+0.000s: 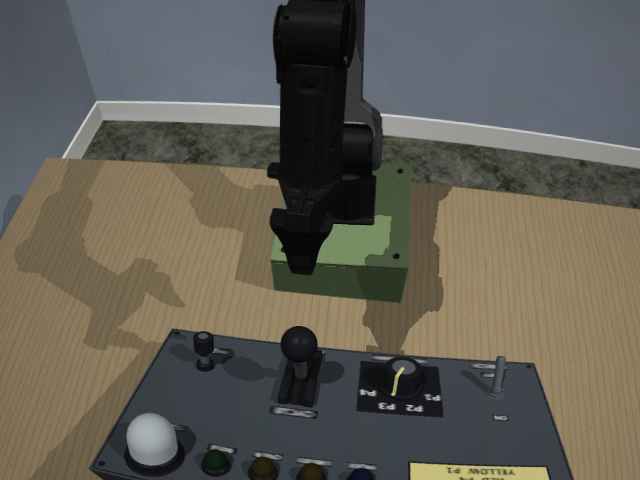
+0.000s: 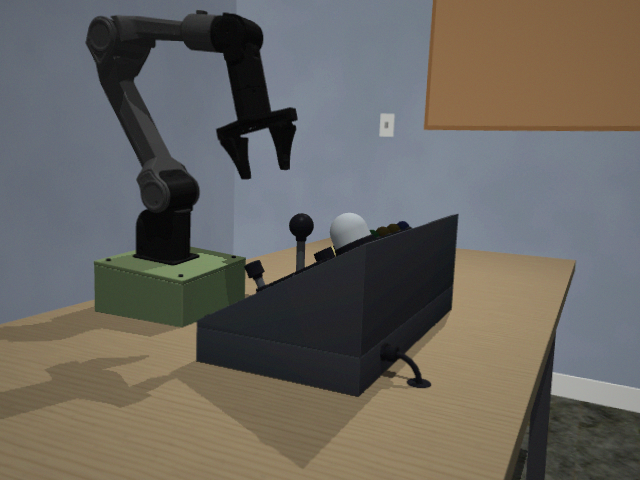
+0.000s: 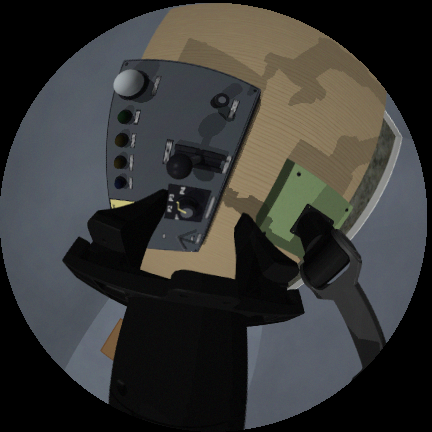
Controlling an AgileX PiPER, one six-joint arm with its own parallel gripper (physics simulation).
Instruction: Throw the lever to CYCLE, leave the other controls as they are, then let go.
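Observation:
The lever's black ball [image 1: 298, 343] [image 2: 301, 225] [image 3: 179, 165] stands on a grey stem in its black slot. It stands about vertical and leans toward the CYCLE label [image 1: 293, 412] [image 3: 168, 151] relative to the sloping panel. My gripper [image 1: 302, 272] [image 2: 265, 173] [image 3: 203, 209] is open and empty. It hangs above the lever and toward the arm's base, apart from the ball. The rotary selector [image 1: 404, 375] [image 3: 187, 210] has its yellow line near P3. The small black knob [image 1: 203, 343] [image 2: 254, 269] [image 3: 220, 101] and the toggle switch [image 1: 498, 374] [image 3: 188, 240] stand on the panel.
A white dome [image 1: 151, 438] [image 2: 349, 230] [image 3: 129, 83] and several dark lamps stand along the panel's high side. A yellow note [image 1: 478, 470] [image 3: 121, 204] lies beside the lamps. The green base block [image 1: 336, 281] [image 2: 136, 297] [image 3: 285, 187] stands behind the panel. A cable [image 2: 412, 364] leaves the console's back.

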